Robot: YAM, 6 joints.
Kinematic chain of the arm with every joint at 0, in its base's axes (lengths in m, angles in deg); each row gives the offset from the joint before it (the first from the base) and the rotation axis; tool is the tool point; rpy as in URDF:
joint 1: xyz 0 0 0.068 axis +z
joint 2: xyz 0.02 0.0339 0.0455 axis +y
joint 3: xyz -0.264 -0.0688 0 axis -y
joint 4: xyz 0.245 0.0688 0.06 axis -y
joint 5: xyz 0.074 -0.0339 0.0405 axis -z
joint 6: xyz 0.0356 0 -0.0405 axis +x
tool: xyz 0 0 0 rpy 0 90 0
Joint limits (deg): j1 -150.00..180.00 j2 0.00..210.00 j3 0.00..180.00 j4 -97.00..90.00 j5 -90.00..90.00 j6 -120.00..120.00
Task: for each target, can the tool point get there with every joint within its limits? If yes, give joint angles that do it. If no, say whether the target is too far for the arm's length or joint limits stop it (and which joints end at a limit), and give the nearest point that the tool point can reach.
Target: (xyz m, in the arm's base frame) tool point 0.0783 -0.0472 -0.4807
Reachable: no: joint limits stop it (at a limit: joint 2) | nearest point 0.1131 -0.0682 -0.3611 | short by 0.126 m
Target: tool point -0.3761 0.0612 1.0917
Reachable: no: too far | nearest point -0.2336 0.0380 0.7006 | short by 0.417 m
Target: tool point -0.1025 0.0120 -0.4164
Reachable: no: joint limits stop it (at a limit: joint 2) | nearest point -0.1236 0.0145 -0.3584 | short by 0.062 m
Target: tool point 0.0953 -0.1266 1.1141
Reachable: no: too far | nearest point 0.0636 -0.0845 0.7334 | short by 0.384 m
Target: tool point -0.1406 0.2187 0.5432
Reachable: yes | joints 127.70 95.49 141.70 -76.69 39.29 43.67
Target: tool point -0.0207 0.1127 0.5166
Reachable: yes | joints -62.34 19.59 76.75 7.03 -72.66 19.75
